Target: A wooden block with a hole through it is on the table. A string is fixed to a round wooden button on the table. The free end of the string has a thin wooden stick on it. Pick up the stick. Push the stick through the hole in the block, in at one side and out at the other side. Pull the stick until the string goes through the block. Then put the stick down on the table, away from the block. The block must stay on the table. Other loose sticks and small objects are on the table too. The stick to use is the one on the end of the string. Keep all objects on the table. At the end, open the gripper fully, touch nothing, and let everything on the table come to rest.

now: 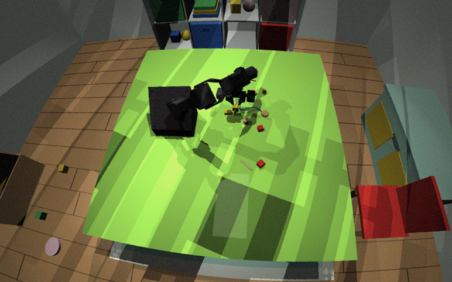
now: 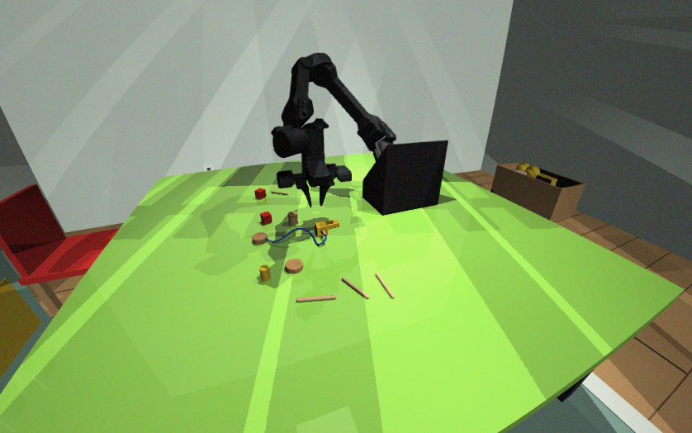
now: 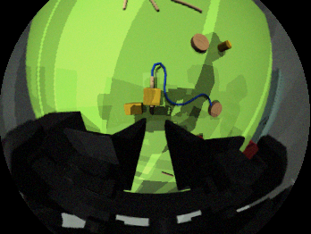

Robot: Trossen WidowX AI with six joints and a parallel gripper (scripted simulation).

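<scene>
Right now my gripper tip is 6 cm above the thin wooden stick, 4 cm to the right of it and 1 cm past it. The rest, counted from my gripper tip: yellow cylinder 18 cm to the left, 14 cm ahead, 6 cm below; round wooden button 16 cm ahead, 7 cm below, 2 cm to the left; brown cylinder 6 cm to the right, 6 cm below, 6 cm ahead.
</scene>
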